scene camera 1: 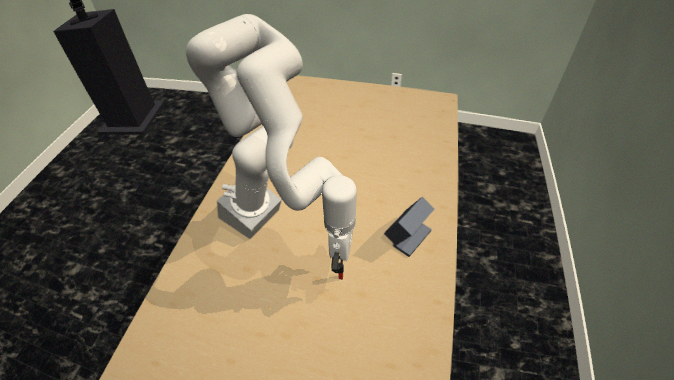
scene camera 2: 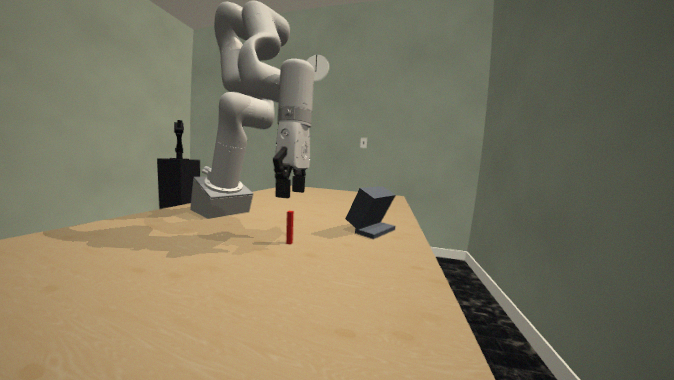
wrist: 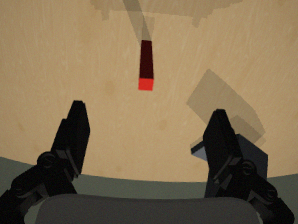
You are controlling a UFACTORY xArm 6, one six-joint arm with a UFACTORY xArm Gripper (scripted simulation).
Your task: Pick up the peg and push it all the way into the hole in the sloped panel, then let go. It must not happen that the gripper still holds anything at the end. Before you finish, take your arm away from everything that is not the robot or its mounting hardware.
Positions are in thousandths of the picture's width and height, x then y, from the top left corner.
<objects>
my gripper: scene camera 1 505,675; scene camera 2 432,512; wrist 502,533
</objects>
